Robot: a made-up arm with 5 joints.
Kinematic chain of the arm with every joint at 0, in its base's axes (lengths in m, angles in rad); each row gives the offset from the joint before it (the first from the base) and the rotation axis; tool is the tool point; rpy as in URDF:
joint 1: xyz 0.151 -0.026 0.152 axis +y
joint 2: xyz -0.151 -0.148 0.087 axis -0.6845 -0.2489 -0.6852
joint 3: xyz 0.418 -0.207 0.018 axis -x
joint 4: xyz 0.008 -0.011 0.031 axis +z
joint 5: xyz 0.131 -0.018 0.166 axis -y
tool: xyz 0.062 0.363 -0.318 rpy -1.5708 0 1.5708
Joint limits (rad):
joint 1: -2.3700..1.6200
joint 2: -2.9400..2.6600
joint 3: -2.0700..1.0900
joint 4: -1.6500..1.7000
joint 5: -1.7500..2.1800
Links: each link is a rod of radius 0.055 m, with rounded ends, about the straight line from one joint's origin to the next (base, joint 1, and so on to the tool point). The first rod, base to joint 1, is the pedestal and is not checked.
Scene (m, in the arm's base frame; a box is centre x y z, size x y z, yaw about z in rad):
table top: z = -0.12
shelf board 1: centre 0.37 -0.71 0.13 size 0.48 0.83 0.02 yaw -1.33
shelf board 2: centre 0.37 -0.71 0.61 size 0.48 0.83 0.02 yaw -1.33
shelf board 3: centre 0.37 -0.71 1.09 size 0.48 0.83 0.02 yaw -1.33
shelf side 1: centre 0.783 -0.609 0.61 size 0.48 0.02 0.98 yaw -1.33
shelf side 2: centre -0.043 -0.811 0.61 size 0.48 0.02 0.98 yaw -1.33
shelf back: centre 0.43 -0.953 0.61 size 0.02 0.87 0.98 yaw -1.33
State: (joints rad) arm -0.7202 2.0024 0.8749 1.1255 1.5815
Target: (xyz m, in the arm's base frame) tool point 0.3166 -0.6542 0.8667
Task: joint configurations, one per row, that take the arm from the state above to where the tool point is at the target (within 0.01 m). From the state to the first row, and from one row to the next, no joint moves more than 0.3 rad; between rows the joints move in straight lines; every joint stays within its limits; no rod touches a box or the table.
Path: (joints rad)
1: -0.9333 2.0778 0.7085 1.2360 1.5780
2: -1.1465 2.1532 0.5422 1.3464 1.5745
3: -1.3596 2.2286 0.3758 1.4569 1.5710
4: -1.1445 2.1738 0.3465 1.2072 1.6583
5: -0.9294 2.1191 0.3173 0.9576 1.7457
6: -0.7143 2.0643 0.2880 0.7079 1.8330
7: -0.4993 2.0096 0.2587 0.4583 1.9204
8: -0.3068 1.9874 0.5418 0.2934 1.7501
9: -0.1144 1.9652 0.8250 0.1285 1.5797

